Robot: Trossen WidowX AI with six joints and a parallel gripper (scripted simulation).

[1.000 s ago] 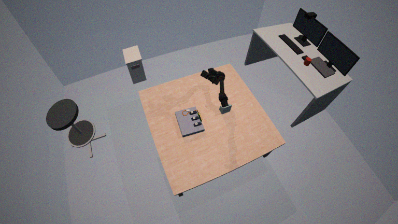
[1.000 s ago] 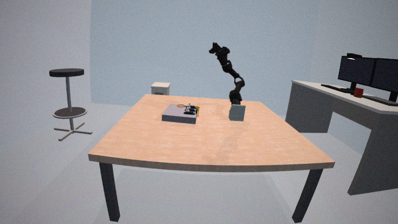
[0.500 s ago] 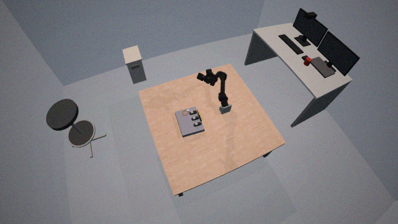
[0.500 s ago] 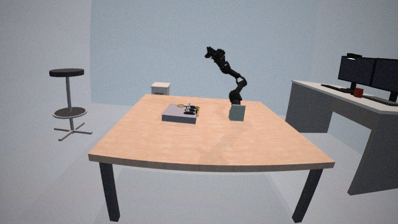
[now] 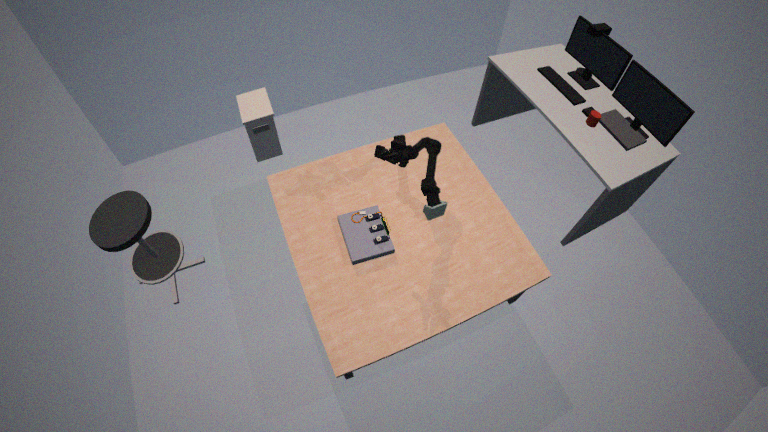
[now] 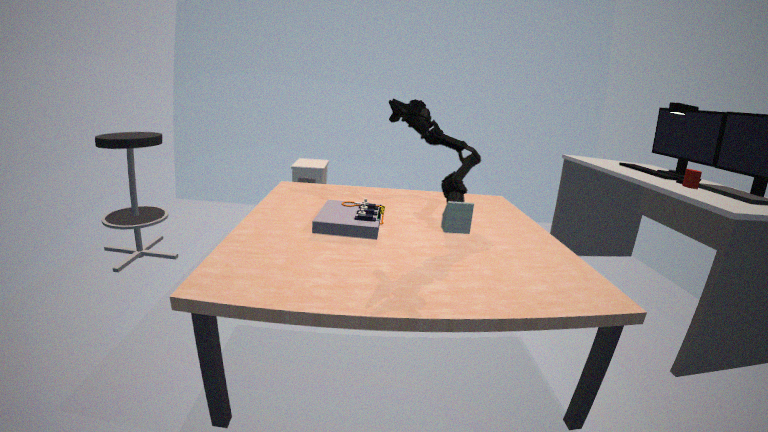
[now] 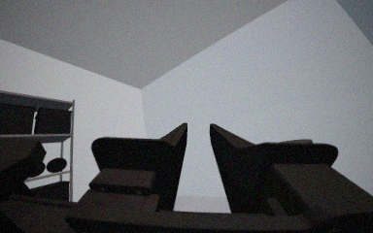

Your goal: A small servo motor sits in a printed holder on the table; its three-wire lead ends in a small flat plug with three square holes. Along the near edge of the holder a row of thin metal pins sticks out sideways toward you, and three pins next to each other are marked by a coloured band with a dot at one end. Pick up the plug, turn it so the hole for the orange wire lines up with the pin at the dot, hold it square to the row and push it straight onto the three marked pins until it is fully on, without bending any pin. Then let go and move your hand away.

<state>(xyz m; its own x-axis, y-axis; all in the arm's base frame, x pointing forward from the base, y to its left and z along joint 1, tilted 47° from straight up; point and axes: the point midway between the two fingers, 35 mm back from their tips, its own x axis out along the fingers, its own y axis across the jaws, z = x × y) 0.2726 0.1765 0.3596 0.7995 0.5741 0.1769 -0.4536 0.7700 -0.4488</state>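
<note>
My gripper tip is 420 mm above the yellow marked band, 100 mm to the right of it and 10 mm short of it. From my gripper tip the other things lie so: grey printed holder (470 mm below, 180 mm ahead, 110 mm to the left).
</note>
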